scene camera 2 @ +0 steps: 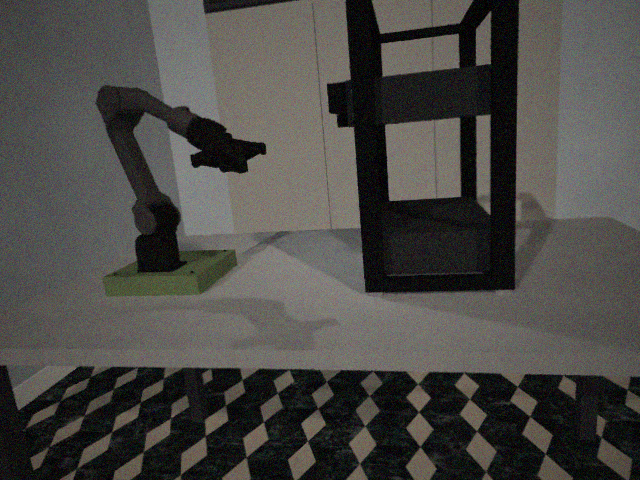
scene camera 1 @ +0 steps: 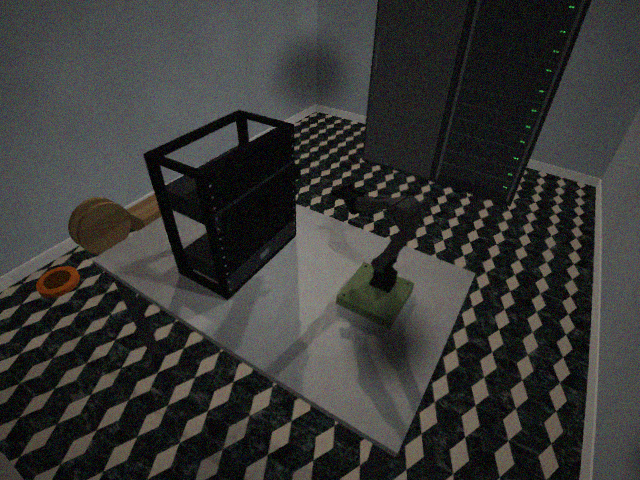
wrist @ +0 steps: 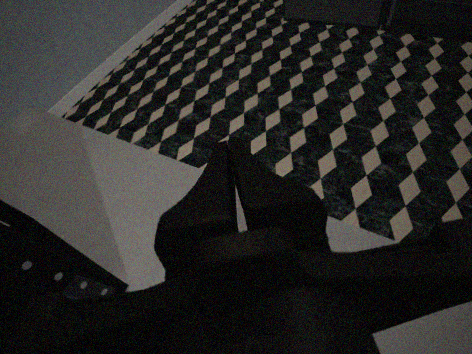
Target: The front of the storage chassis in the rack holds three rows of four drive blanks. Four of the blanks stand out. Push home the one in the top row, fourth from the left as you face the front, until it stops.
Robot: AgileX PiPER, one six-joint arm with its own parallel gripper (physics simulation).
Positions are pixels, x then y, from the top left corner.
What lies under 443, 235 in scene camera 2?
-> A black rack.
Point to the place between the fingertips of my gripper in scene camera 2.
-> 243, 167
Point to a black rack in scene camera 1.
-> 245, 197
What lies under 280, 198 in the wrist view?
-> My gripper.
